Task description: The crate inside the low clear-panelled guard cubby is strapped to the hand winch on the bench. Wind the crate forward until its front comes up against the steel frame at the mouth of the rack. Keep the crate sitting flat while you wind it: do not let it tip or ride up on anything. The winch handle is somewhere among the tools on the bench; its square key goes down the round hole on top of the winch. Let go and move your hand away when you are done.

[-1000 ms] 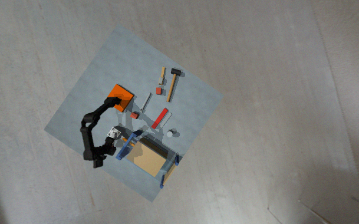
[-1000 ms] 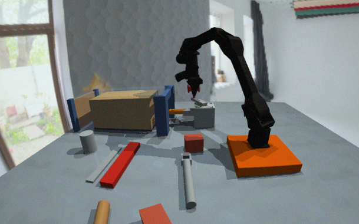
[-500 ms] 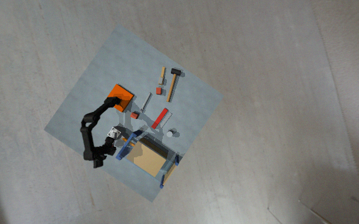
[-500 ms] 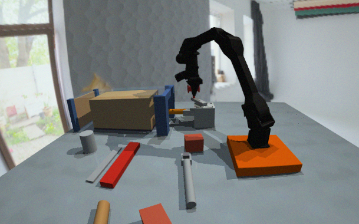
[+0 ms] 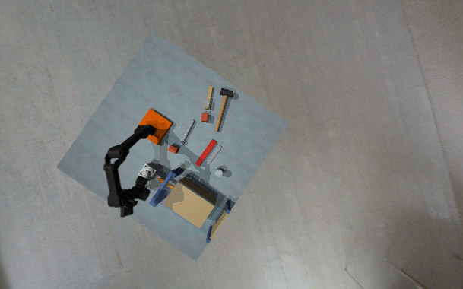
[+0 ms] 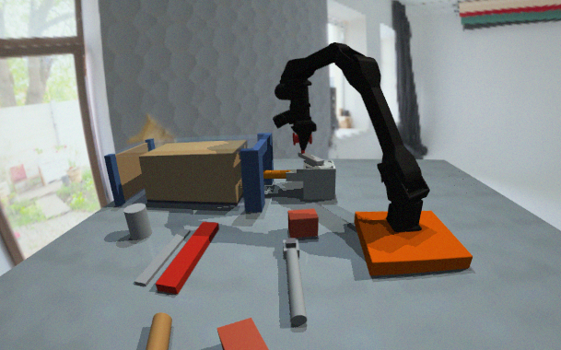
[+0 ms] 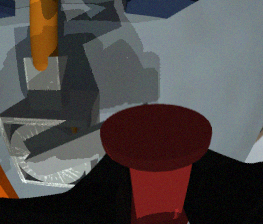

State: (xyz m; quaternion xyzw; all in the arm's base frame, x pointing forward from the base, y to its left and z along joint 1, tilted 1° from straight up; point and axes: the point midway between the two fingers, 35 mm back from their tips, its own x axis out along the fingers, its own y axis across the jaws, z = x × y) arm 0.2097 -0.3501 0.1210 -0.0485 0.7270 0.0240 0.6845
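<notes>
The red knob lies 20 mm above my gripper tip. Also, from my gripper tip: grey crank handle: 30 mm to the left, 20 mm behind, 10 mm below; then grey winch: 80 mm to the left, 80 mm below, 60 mm behind; then frame: 120 mm ahead, 80 mm to the left, 10 mm below.
</notes>
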